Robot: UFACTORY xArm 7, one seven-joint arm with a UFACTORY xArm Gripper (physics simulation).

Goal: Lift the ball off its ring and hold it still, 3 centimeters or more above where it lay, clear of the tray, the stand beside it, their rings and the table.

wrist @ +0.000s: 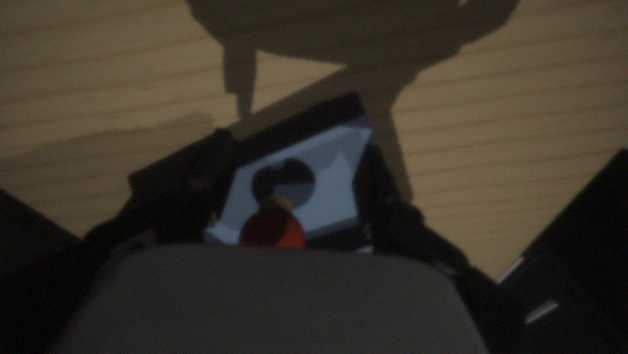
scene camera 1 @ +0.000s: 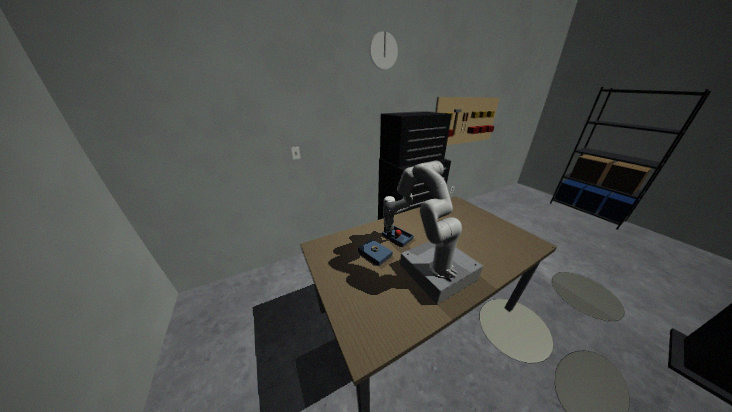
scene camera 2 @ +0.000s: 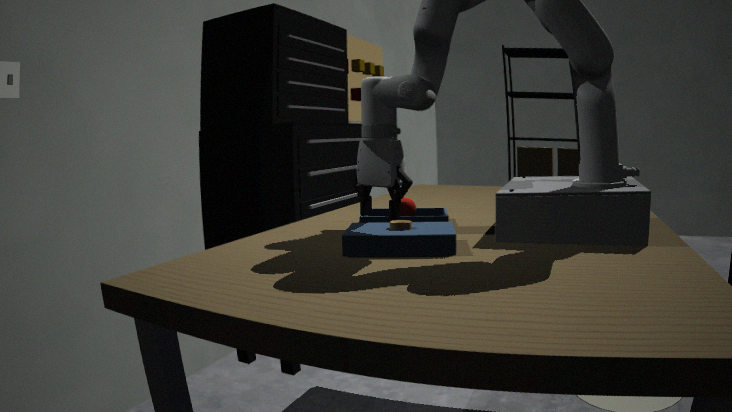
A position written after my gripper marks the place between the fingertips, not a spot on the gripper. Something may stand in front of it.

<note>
In view: my gripper (scene camera 2: 380,216), a blue tray (scene camera 2: 378,215) and a blue stand (scene camera 2: 398,237).
My gripper is seen too in the wrist view (wrist: 298,158). The blue tray also shows in the wrist view (wrist: 306,166).
</note>
